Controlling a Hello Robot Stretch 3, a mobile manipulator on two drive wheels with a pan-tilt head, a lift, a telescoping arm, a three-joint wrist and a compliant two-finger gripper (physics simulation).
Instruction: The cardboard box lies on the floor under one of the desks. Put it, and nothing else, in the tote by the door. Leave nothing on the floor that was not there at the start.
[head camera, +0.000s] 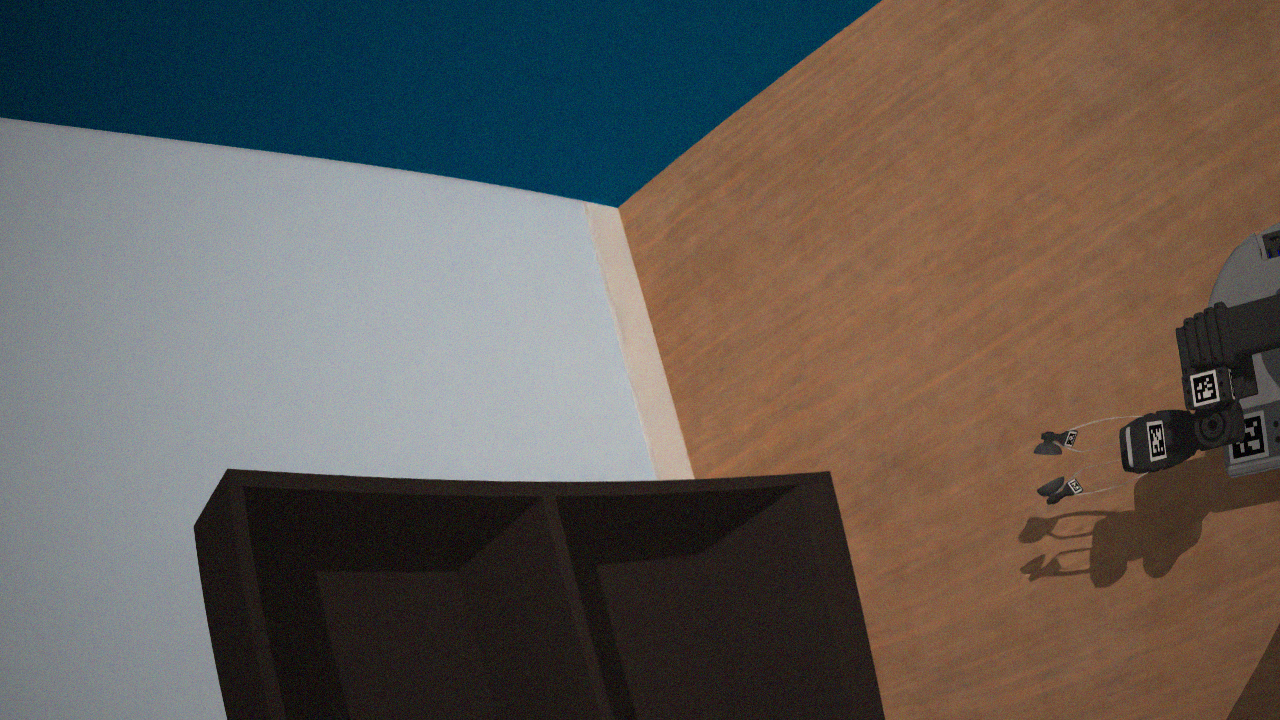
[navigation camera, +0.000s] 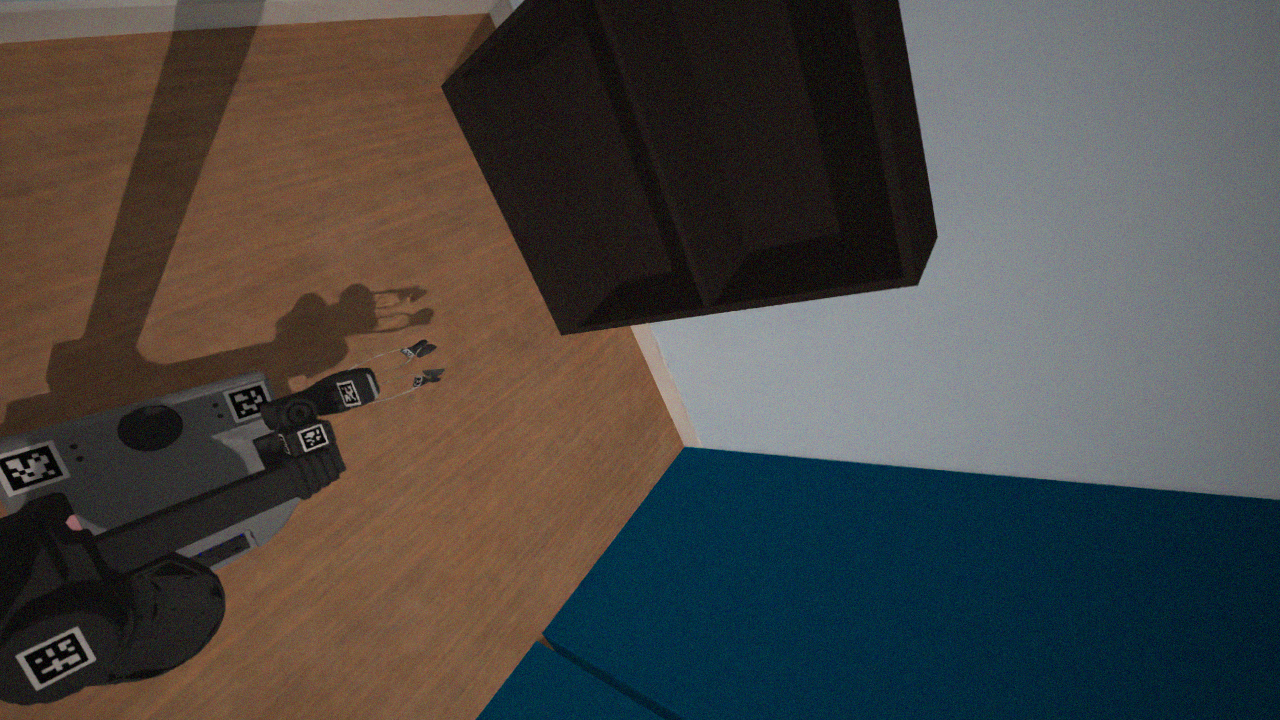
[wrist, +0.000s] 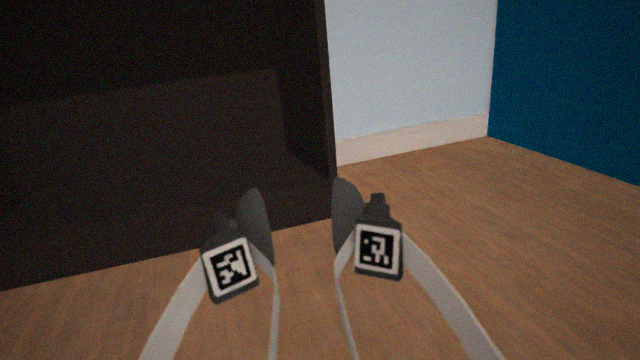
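Where they show: gripper, fingertip midpoint: (head camera: 1037, 471) (navigation camera: 438, 358); robot's base, link origin: (navigation camera: 152, 425).
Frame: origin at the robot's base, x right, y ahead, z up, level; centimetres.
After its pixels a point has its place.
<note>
My gripper (head camera: 1049, 466) {x 41.6, y -1.7, z 32.5 cm} (navigation camera: 427, 362) {x 41.6, y -1.7, z 32.5 cm} (wrist: 300, 209) {x 41.6, y -1.7, z 32.5 cm} is open, with its two dark finger pads apart and bare floor showing between them. It hangs above the wood floor, in front of a dark shelf unit. Its shadow falls on the floor beside it in the head and navigation views. The cardboard box, the desks, the tote and the door do not show in these views.
The dark shelf unit (head camera: 214, 555) {x 110.4, y 0.4, z 106.0 cm} (navigation camera: 908, 197) {x 99.8, y 6.3, z 106.0 cm} (wrist: 326, 100) stands against the pale wall (head camera: 358, 313) {x 140.2, y -41.7, z 68.0 cm} (navigation camera: 1074, 268) {x 133.9, y -16.3, z 128.6 cm} (wrist: 410, 60). A blue wall (head camera: 447, 80) {x 121.2, y -80.6, z 61.3 cm} (navigation camera: 895, 582) {x 106.1, y -84.4, z 91.8 cm} (wrist: 575, 75) meets the pale wall at a corner. A light baseboard (head camera: 635, 331) {x 139.3, y -43.6, z 5.0 cm} (wrist: 415, 137) runs along the pale wall.
</note>
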